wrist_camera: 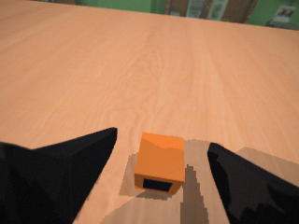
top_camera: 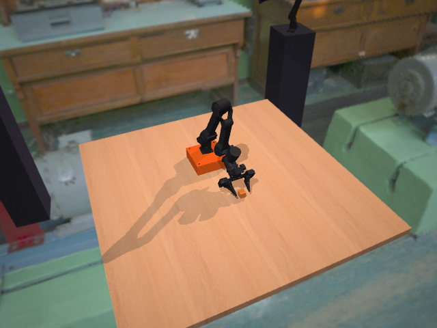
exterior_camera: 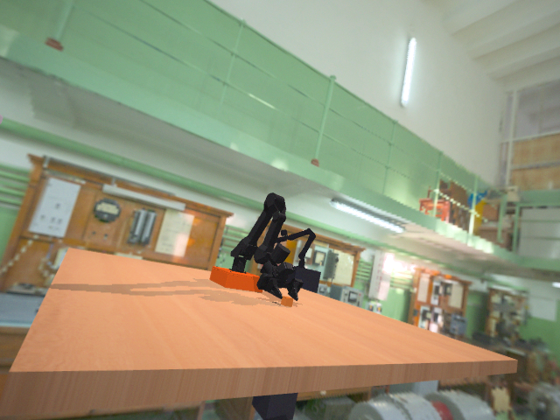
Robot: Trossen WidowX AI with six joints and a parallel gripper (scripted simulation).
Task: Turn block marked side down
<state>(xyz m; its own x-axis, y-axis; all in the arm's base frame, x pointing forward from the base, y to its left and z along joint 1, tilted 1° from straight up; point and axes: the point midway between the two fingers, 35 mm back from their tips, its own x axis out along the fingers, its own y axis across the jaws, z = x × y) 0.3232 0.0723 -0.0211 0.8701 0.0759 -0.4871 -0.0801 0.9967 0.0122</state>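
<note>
Right now my gripper tip is 2 cm past the orange block and 1 cm above it.
</note>
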